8 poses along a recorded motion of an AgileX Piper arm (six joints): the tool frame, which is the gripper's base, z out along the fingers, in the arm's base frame.
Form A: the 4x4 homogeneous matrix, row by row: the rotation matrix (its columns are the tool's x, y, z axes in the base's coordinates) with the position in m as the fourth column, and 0 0 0 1 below. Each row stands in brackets.
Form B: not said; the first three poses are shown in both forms.
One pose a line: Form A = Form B
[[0.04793, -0.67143, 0.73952, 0.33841], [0.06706, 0.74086, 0.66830, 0.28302], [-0.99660, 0.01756, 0.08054, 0.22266], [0, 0, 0, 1]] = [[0.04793, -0.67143, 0.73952, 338.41], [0.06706, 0.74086, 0.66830, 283.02], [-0.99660, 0.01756, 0.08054, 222.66], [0, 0, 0, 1]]
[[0.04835, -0.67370, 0.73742, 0.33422], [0.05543, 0.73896, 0.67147, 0.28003], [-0.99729, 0.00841, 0.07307, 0.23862], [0, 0, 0, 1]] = [[0.04835, -0.67370, 0.73742, 334.22], [0.05543, 0.73896, 0.67147, 280.03], [-0.99729, 0.00841, 0.07307, 238.62], [0, 0, 0, 1]]
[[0.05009, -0.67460, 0.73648, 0.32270], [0.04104, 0.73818, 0.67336, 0.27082], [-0.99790, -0.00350, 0.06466, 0.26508], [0, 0, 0, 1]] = [[0.05009, -0.67460, 0.73648, 322.70], [0.04104, 0.73818, 0.67336, 270.82], [-0.99790, -0.00350, 0.06466, 265.08], [0, 0, 0, 1]]
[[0.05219, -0.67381, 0.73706, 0.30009], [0.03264, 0.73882, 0.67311, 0.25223], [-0.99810, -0.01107, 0.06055, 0.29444], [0, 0, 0, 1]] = [[0.05219, -0.67381, 0.73706, 300.09], [0.03264, 0.73882, 0.67311, 252.23], [-0.99810, -0.01107, 0.06055, 294.44], [0, 0, 0, 1]]
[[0.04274, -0.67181, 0.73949, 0.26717], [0.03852, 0.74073, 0.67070, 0.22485], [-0.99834, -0.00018, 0.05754, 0.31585], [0, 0, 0, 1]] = [[0.04274, -0.67181, 0.73949, 267.17], [0.03852, 0.74073, 0.67070, 224.85], [-0.99834, -0.00018, 0.05754, 315.85], [0, 0, 0, 1]]
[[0.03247, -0.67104, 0.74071, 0.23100], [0.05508, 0.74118, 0.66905, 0.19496], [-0.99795, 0.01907, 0.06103, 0.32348], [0, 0, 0, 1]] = [[0.03247, -0.67104, 0.74071, 231.00], [0.05508, 0.74118, 0.66905, 194.96], [-0.99795, 0.01907, 0.06103, 323.48], [0, 0, 0, 1]]
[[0.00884, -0.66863, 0.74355, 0.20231], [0.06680, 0.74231, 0.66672, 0.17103], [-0.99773, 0.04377, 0.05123, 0.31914], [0, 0, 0, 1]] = [[0.00884, -0.66863, 0.74355, 202.31], [0.06680, 0.74231, 0.66672, 171.03], [-0.99773, 0.04377, 0.05123, 319.14], [0, 0, 0, 1]]
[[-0.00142, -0.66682, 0.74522, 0.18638], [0.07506, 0.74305, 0.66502, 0.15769], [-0.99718, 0.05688, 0.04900, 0.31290], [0, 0, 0, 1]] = [[-0.00142, -0.66682, 0.74522, 186.38], [0.07506, 0.74305, 0.66502, 157.69], [-0.99718, 0.05688, 0.04900, 312.90], [0, 0, 0, 1]]
